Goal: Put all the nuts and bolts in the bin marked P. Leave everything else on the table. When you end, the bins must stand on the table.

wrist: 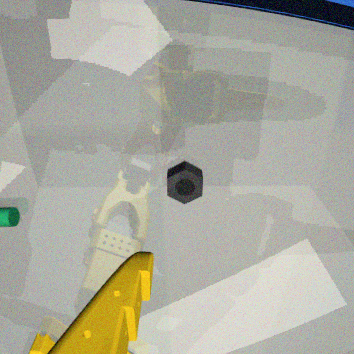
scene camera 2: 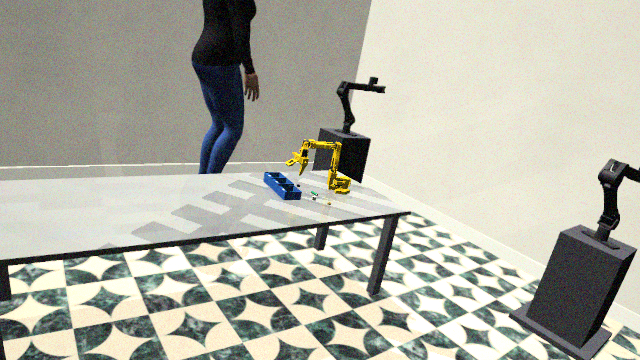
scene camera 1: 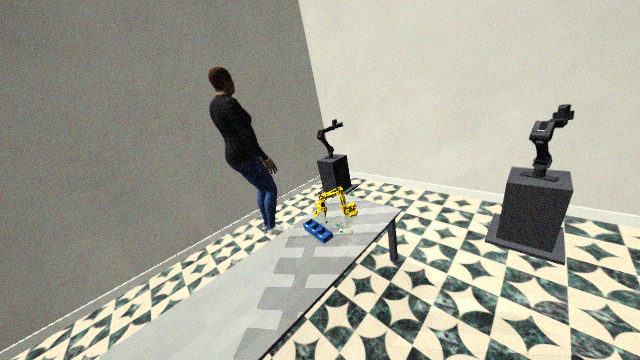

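Where they show: hand at its tool point: (wrist: pixel 151 269) (scene camera 2: pixel 299 174) (scene camera 1: pixel 324 216); arm's base at its link origin: (scene camera 2: pixel 335 190) (scene camera 1: pixel 349 214).
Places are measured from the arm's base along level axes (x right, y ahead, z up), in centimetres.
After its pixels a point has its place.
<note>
A black hex nut (scene camera 1: pixel 326 222) {x 8.3, y 17.6, z 0.6 cm} (scene camera 2: pixel 298 185) {x 8.4, y 17.5, z 0.7 cm} (wrist: pixel 196 186) {x 9.4, y 17.2, z 0.8 cm} lies flat on the table, near the middle of the wrist view. My gripper (scene camera 1: pixel 320 215) {x 8.0, y 18.2, z 6.5 cm} (scene camera 2: pixel 295 168) {x 8.0, y 18.2, z 6.5 cm} is wide open and empty above the table on the nut's side of the bins. In the wrist view one notched jaw shows below and left of the nut, apart from it. The joined blue bins (scene camera 1: pixel 315 235) {x 3.4, y 33.5, z 1.6 cm} (scene camera 2: pixel 274 187) {x 5.1, y 33.5, z 1.7 cm} stand on the table beside the nut; their edge (wrist: pixel 345 11) {x 13.0, y 24.2, z 3.7 cm} shows at the top right of the wrist view. The letter P and the bins' contents cannot be made out.
A green cylinder (scene camera 1: pixel 339 225) {x -3.3, y 15.4, z 0.9 cm} (scene camera 2: pixel 314 193) {x -2.7, y 15.4, z 0.7 cm} (wrist: pixel 8 217) {x -0.1, y 15.4, z 0.9 cm} lies near the nut. A small white-and-dark thing (scene camera 1: pixel 341 231) {x -9.0, y 19.8, z 0.9 cm} (scene camera 2: pixel 314 198) {x -8.8, y 19.8, z 0.8 cm} and a small orange-brown thing (scene camera 1: pixel 351 231) {x -14.8, y 15.9, z 0.7 cm} (scene camera 2: pixel 329 203) {x -15.2, y 15.6, z 0.7 cm} lie farther toward the table's long edge. A person (scene camera 1: pixel 235 130) (scene camera 2: pixel 220 90) stands behind the table.
</note>
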